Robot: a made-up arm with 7 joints. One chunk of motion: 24 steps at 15 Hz.
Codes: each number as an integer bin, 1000 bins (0 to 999) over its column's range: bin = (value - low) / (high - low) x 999, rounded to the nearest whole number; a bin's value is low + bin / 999 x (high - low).
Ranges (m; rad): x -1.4..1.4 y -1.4..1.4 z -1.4..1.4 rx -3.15..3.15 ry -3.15..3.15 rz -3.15..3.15
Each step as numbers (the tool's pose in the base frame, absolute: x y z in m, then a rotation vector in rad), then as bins.
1 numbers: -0.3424 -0.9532 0.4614 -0.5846 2.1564 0.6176
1 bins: 377 159 664 407 841 597
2 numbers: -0.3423 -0.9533 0.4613 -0.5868 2.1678 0.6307
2 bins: 377 159 664 406 843 600
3 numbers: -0.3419 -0.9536 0.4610 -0.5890 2.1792 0.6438
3 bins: 378 159 664 406 845 602
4 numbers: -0.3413 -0.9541 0.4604 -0.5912 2.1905 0.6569
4 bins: 378 159 664 406 847 604
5 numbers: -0.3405 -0.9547 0.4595 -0.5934 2.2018 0.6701
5 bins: 378 159 663 405 849 606
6 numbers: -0.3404 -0.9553 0.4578 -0.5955 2.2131 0.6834
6 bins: 378 159 663 405 850 608
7 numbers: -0.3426 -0.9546 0.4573 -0.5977 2.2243 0.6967
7 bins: 377 159 663 405 852 610
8 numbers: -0.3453 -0.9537 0.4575 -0.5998 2.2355 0.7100
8 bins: 376 159 663 404 854 612
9 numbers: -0.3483 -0.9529 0.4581 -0.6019 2.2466 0.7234
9 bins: 375 160 663 404 856 614
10 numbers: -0.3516 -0.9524 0.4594 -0.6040 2.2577 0.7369
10 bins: 374 160 663 404 858 616
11 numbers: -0.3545 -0.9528 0.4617 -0.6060 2.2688 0.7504
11 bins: 373 160 664 403 859 618
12 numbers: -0.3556 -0.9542 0.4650 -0.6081 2.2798 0.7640
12 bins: 373 159 665 403 861 621
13 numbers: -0.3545 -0.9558 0.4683 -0.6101 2.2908 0.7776
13 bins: 373 158 667 403 863 623
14 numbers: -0.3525 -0.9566 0.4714 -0.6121 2.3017 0.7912
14 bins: 374 158 668 402 864 625
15 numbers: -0.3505 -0.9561 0.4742 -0.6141 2.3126 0.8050
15 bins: 374 158 669 402 866 627
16 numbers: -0.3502 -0.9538 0.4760 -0.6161 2.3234 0.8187
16 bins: 375 159 669 402 868 629
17 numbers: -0.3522 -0.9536 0.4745 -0.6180 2.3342 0.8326
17 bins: 374 159 669 402 870 632
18 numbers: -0.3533 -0.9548 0.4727 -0.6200 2.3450 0.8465
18 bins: 373 159 668 401 871 634
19 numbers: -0.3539 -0.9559 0.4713 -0.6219 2.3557 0.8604
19 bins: 373 158 668 401 873 636
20 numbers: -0.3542 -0.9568 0.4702 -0.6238 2.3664 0.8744
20 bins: 373 158 667 401 875 638
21 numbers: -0.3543 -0.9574 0.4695 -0.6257 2.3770 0.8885
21 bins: 373 158 667 400 876 640
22 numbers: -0.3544 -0.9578 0.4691 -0.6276 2.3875 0.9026
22 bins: 373 158 667 400 878 643
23 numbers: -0.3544 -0.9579 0.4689 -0.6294 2.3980 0.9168
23 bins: 373 158 667 400 880 645
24 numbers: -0.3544 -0.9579 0.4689 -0.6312 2.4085 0.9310
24 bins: 373 158 667 399 881 647
